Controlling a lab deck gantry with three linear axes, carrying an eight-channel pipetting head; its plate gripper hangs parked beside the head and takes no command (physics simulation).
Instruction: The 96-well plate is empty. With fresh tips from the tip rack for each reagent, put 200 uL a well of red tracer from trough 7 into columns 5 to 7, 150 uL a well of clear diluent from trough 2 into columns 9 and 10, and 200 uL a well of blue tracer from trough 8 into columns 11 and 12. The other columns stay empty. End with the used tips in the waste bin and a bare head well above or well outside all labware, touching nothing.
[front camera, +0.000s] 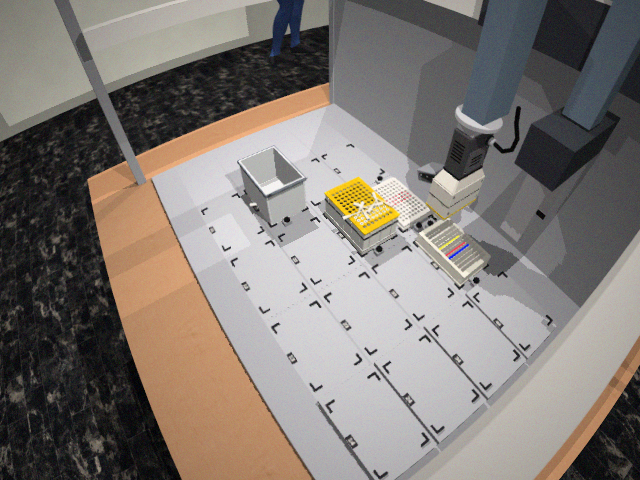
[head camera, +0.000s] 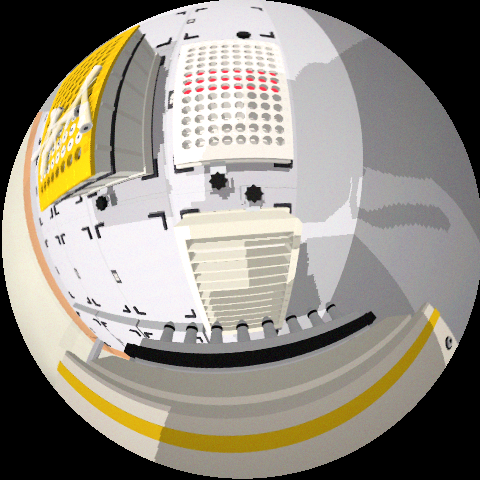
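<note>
The pipetting head (front camera: 453, 198) is high over the plate and trough rack side; its nozzles (head camera: 242, 330) are bare. The yellow tip rack (front camera: 345, 195) (head camera: 75, 185) has several loose tips (front camera: 364, 208) (head camera: 86, 107) lying crossed on top; other tips stand in its holes near one end. The white 96-well plate (front camera: 413, 207) (head camera: 227, 155) shows red in three neighbouring columns; clear liquid cannot be told. The trough rack (front camera: 439, 258) (head camera: 240, 217) shows yellow, red and blue strips in the front view. The waste bin (front camera: 286, 204) stands left of the tip rack. The parked plate gripper (front camera: 524, 224) is open and empty.
A dark box (front camera: 563, 149) on a blue-grey column hangs right of the head. Black knobs (front camera: 378, 249) (head camera: 218, 181) stand beside the labware. A grey wall (front camera: 387, 93) rises behind the deck. A post (front camera: 111, 113) stands at the deck's left corner.
</note>
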